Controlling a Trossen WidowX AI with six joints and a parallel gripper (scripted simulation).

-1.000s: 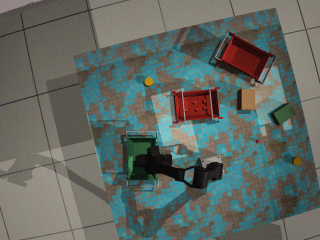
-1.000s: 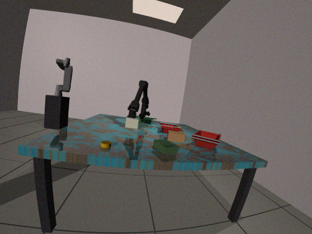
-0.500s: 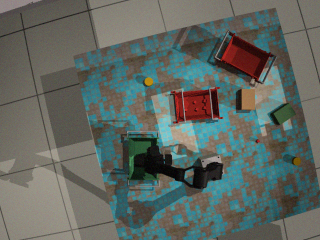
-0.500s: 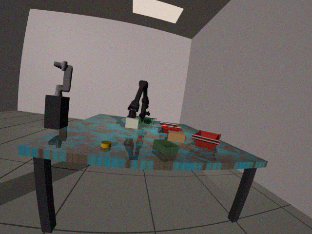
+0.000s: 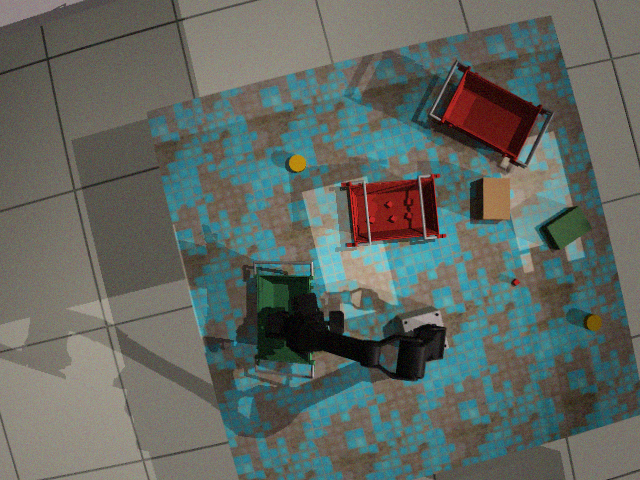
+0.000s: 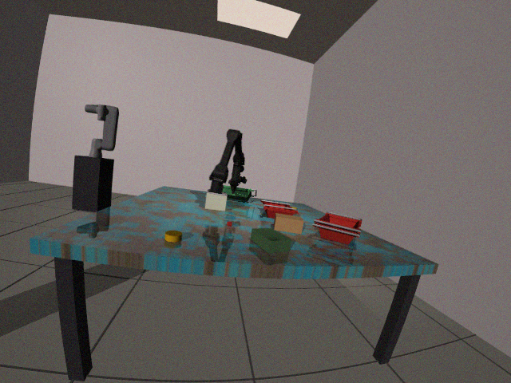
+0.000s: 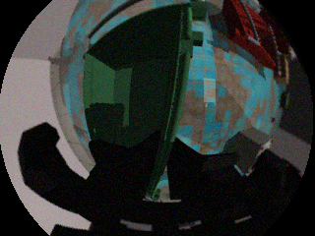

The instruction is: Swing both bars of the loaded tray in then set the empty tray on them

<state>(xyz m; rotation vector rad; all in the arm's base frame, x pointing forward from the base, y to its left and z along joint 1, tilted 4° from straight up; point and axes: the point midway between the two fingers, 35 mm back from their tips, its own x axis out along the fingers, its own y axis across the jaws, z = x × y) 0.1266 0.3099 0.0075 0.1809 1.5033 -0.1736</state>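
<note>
Now: the green tray 7 cm to the left of my gripper tip, 2 cm ahead of it and 1 cm above it. Also, from my gripper tip: tan box: 61 cm to the right, 21 cm ahead, 3 cm below; then small red cube: 63 cm to the right, 5 cm below, 5 cm behind; then green block: 81 cm to the right, 7 cm ahead, 4 cm below.
</note>
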